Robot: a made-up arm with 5 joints.
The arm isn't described. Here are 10 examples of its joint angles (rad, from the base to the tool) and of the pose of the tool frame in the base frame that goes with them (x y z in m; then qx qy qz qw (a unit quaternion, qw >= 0)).
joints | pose
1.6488 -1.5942 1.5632 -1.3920 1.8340 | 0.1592 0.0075 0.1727 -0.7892 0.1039 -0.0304 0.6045
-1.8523 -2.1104 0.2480 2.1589 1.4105 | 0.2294 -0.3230 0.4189 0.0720 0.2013 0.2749 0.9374
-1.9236 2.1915 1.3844 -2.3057 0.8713 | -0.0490 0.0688 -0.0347 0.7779 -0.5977 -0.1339 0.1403
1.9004 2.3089 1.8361 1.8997 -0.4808 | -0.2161 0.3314 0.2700 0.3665 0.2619 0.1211 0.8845
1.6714 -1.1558 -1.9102 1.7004 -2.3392 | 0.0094 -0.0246 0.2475 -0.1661 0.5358 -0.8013 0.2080
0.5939 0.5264 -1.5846 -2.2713 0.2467 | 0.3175 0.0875 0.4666 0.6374 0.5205 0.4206 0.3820
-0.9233 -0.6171 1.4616 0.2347 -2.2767 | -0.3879 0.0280 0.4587 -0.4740 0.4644 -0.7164 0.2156
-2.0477 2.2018 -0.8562 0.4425 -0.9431 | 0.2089 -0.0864 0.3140 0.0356 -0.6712 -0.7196 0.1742
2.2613 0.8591 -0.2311 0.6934 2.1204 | -0.1893 0.3395 -0.0624 0.5869 -0.1552 -0.7564 0.2437
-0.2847 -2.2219 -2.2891 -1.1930 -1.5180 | 0.1659 -0.5191 0.0365 -0.1066 -0.7043 -0.4979 0.4947
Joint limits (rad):
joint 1: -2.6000..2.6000
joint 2: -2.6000..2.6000
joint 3: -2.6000..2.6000
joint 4: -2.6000..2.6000
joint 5: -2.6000..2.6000
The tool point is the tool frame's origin. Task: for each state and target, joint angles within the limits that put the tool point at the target. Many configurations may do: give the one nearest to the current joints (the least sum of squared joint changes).
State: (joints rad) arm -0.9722 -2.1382 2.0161 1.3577 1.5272
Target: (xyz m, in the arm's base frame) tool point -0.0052 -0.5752 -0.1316
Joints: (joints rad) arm -0.8967 -2.0834 1.9453 1.3323 1.6622
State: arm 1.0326 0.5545 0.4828 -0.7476 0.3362
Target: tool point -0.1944 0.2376 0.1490
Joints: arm 0.7912 1.1364 0.6970 -0.7683 0.3626
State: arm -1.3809 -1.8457 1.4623 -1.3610 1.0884
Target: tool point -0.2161 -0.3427 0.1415
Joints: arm -0.9999 -2.2106 1.5118 -0.5597 1.1122
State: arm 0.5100 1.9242 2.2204 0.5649 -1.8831
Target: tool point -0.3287 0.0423 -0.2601
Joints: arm 0.5583 2.3699 2.1763 0.5871 -2.0471
